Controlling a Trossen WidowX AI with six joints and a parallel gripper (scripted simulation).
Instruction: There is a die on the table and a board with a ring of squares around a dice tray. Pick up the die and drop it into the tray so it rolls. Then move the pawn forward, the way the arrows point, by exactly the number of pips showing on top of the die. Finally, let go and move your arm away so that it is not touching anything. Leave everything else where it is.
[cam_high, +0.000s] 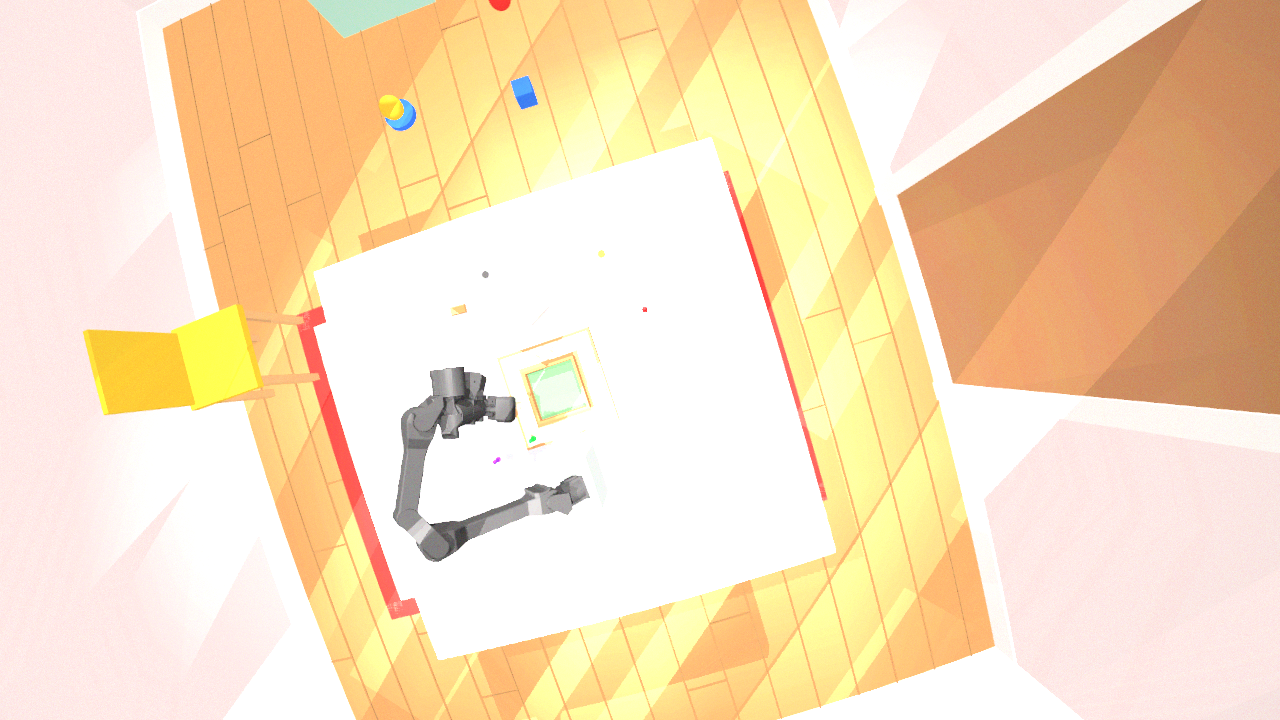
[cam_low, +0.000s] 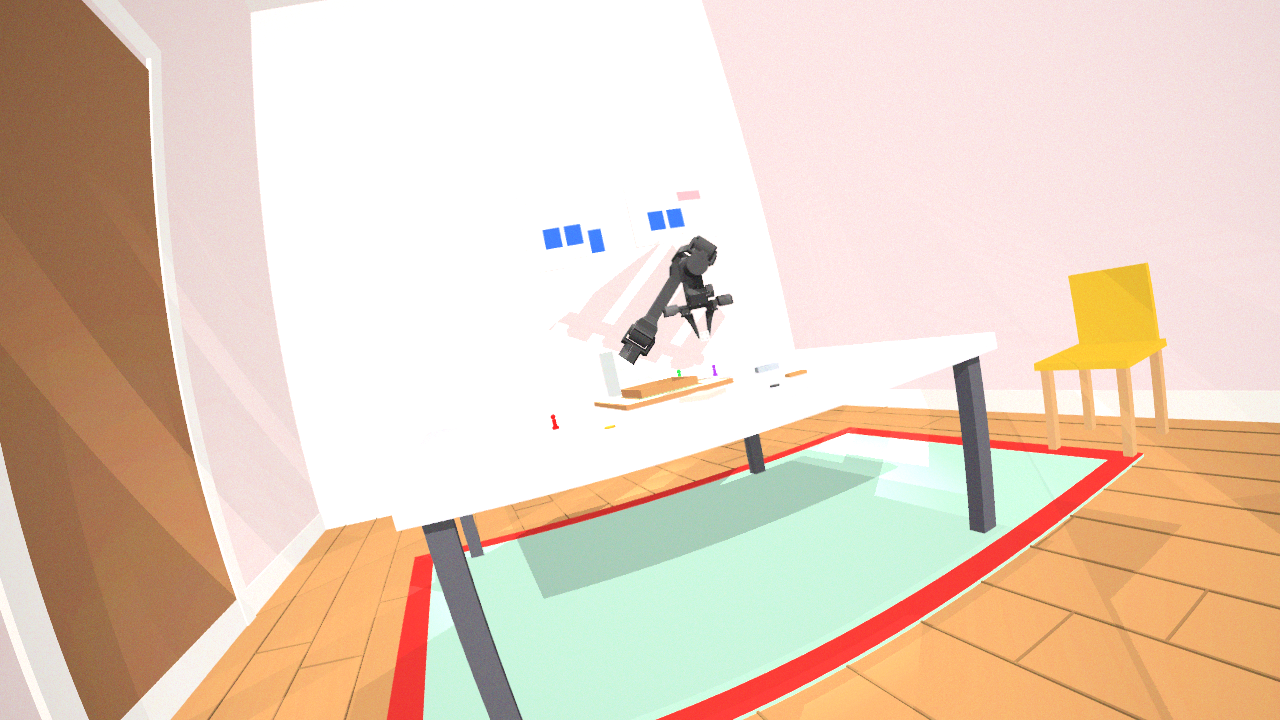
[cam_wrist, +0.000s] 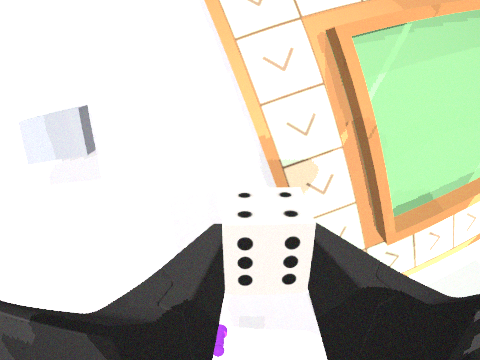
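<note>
The green pawn is 140 mm behind my gripper tip, 90 mm below it and 30 mm to the right of it. The rest, counted from my gripper tip: green dice tray: 150 mm to the right, 120 mm below, 30 mm behind; then grey block: 130 mm to the left, 110 mm below, 70 mm ahead; then white die: right at my gripper tip.
</note>
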